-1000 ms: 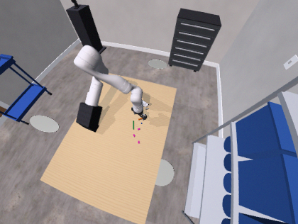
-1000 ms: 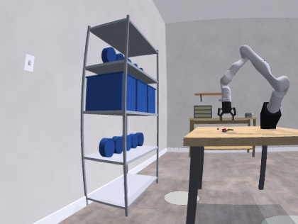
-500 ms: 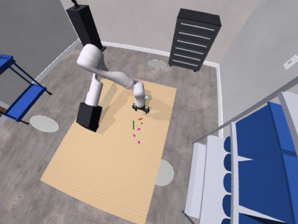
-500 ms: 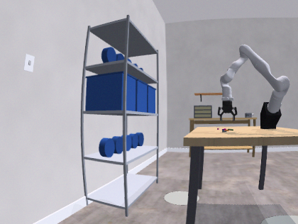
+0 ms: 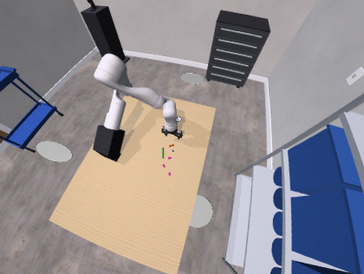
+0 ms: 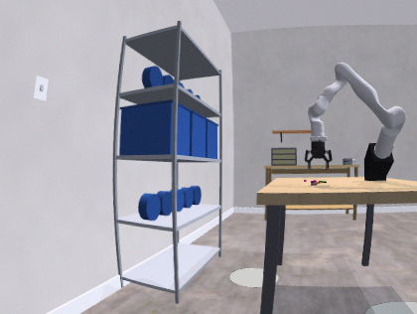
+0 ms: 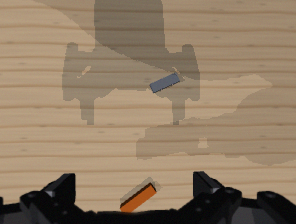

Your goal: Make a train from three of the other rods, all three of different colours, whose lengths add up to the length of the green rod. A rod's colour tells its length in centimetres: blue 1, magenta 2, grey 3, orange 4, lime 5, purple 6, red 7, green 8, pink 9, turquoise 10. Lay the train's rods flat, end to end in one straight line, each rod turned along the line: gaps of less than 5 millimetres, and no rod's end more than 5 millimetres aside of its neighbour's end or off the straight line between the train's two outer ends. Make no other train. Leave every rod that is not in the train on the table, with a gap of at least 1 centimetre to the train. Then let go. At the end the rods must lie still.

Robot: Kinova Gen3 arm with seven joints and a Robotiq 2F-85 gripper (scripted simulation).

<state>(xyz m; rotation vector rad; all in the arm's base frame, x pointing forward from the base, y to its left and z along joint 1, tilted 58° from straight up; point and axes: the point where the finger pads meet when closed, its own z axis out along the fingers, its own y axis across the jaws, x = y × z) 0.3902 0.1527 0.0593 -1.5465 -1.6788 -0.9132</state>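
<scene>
Now: the small blue rod 8 cm to the right of my hand, 7 cm below it and 3 cm ahead of it. The rest, counted from my hand: grey rod: 9 cm to the left, 7 cm below, 2 cm ahead; green rod: 12 cm to the right, 7 cm below, 3 cm behind; orange rod: 7 cm below, 4 cm to the right, 1 cm ahead.
</scene>
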